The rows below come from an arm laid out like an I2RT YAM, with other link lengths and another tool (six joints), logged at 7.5 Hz.
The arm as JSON. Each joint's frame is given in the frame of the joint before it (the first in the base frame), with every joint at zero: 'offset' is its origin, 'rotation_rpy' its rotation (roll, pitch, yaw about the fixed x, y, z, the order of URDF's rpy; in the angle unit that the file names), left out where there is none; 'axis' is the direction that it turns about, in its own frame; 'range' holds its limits. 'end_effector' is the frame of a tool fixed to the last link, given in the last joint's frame.
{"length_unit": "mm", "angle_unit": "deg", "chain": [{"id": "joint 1", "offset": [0.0, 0.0, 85.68], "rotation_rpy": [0.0, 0.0, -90.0], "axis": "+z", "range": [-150.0, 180.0]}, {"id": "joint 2", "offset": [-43.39, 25.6, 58.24], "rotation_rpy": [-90.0, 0.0, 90.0], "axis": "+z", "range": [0.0, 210.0]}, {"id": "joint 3", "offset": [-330.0, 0.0, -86.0], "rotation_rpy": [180.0, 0.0, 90.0], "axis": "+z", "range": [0.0, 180.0]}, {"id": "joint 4", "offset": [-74.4, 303.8, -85.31], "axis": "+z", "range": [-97.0, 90.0]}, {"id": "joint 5", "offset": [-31.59, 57.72, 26.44], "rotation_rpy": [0.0, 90.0, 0.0], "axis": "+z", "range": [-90.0, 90.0]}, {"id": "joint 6", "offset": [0.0, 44.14, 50.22], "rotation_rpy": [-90.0, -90.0, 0.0], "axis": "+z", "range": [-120.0, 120.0]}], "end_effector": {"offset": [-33.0, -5.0, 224.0], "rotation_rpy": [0.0, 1.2, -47.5]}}
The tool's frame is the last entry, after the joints.
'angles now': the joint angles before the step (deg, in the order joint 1, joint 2, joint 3, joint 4, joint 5, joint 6). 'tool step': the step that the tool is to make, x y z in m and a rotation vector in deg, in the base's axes. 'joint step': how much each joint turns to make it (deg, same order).
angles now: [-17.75 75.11 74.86 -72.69 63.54 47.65]
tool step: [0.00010 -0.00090 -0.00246 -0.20 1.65 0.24]
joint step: [0.00 0.20 -0.67 0.24 0.60 -0.97]
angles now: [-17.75 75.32 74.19 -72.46 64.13 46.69]
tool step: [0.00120 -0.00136 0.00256 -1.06 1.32 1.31]
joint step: [0.00 -1.08 -1.32 2.85 0.95 -3.92]
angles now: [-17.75 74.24 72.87 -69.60 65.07 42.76]
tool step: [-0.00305 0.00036 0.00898 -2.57 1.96 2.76]
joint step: [0.15 -3.77 -3.31 6.49 1.82 -8.79]
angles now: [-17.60 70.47 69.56 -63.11 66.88 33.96]
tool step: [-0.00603 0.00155 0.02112 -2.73 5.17 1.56]
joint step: [0.58 -1.77 0.08 1.09 3.23 -7.59]
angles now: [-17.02 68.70 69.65 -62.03 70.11 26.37]
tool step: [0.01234 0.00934 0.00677 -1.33 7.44 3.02]
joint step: [3.11 0.76 0.29 -2.02 2.93 -4.56]
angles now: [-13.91 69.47 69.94 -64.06 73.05 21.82]
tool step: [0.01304 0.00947 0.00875 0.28 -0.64 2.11]
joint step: [2.53 0.91 2.52 -2.88 -0.19 1.91]
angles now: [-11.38 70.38 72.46 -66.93 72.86 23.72]
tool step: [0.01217 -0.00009 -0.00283 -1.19 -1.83 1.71]
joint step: [0.31 -1.26 -2.67 8.70 0.03 -5.51]
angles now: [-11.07 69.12 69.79 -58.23 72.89 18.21]
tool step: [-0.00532 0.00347 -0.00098 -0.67 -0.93 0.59]
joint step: [0.54 -2.10 -2.17 2.10 0.38 -1.05]
